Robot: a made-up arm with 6 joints.
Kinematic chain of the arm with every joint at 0, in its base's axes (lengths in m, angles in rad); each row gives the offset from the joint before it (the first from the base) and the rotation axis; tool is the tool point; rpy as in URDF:
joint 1: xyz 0 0 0.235 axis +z
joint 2: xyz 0 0 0 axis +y
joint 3: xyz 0.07 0 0.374 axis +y
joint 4: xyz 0.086 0 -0.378 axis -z
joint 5: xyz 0 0 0 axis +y
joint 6: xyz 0.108 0 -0.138 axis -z
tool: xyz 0 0 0 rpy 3.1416 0 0
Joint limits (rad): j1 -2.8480..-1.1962 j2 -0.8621..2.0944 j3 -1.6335..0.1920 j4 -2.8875..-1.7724 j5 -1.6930..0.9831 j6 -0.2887..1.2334
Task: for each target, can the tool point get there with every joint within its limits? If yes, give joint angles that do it. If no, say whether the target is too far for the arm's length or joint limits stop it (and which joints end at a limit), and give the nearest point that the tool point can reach.
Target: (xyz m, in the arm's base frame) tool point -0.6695 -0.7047 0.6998
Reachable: no: too far | nearest point -0.5067 -0.5334 0.5868 | short by 0.262 m
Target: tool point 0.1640 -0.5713 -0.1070
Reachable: yes | joints -1.3933 0.9911 -1.3347 -1.9556 0.2820 0.5503
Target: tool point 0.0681 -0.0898 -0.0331
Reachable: yes | joints -2.6369 1.2697 -0.3056 -2.0241 -0.1224 1.0826
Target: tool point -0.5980 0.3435 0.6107
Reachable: no: joint limits stop it (at a limit: joint 1, joint 4, joint 5) | nearest point -0.4684 -0.0853 0.6107 | short by 0.448 m
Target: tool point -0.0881 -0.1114 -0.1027
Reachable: yes | joints -2.6195 0.9586 -0.4781 -2.3009 0.2490 0.7128
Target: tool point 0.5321 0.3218 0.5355
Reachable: no: joint limits stop it (at a limit: joint 1, joint 2, joint 4) | nearest point 0.1771 -0.0150 0.5409 | short by 0.489 m
